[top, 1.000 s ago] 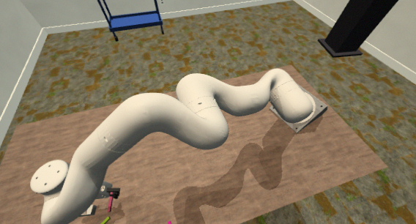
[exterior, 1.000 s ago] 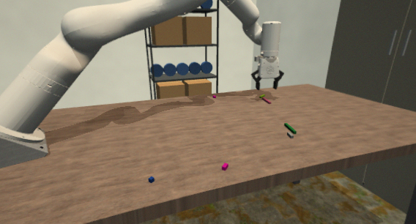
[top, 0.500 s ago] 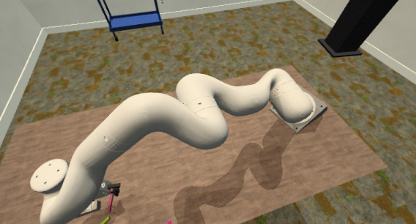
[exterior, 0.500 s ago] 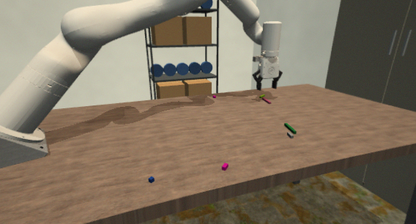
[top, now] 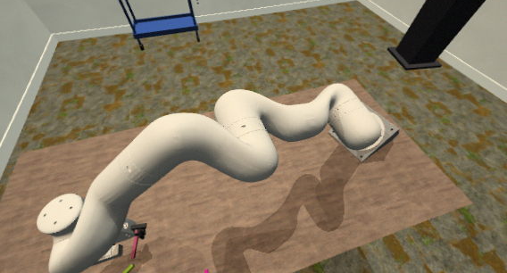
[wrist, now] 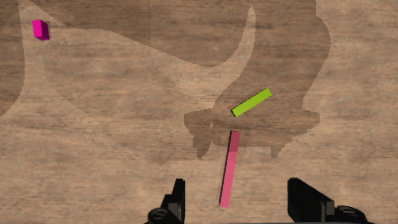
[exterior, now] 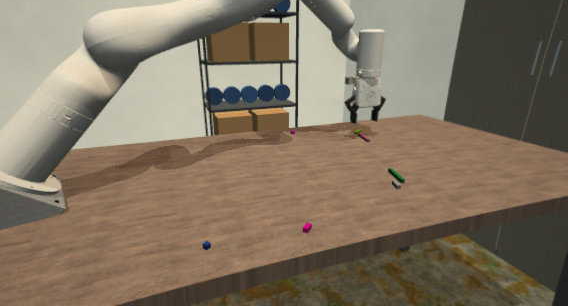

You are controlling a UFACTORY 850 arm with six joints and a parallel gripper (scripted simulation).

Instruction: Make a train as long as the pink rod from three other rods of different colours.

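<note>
Right now my hand is 56 cm past the blue rod, 59 cm to the left of it and 7 cm above it. Round my hand: lime rod 2 cm ahead, 9 cm to the left, 7 cm below; green rod 5 cm behind, 35 cm to the right, 7 cm below; pink rod 1 cm ahead, 7 cm below.
</note>
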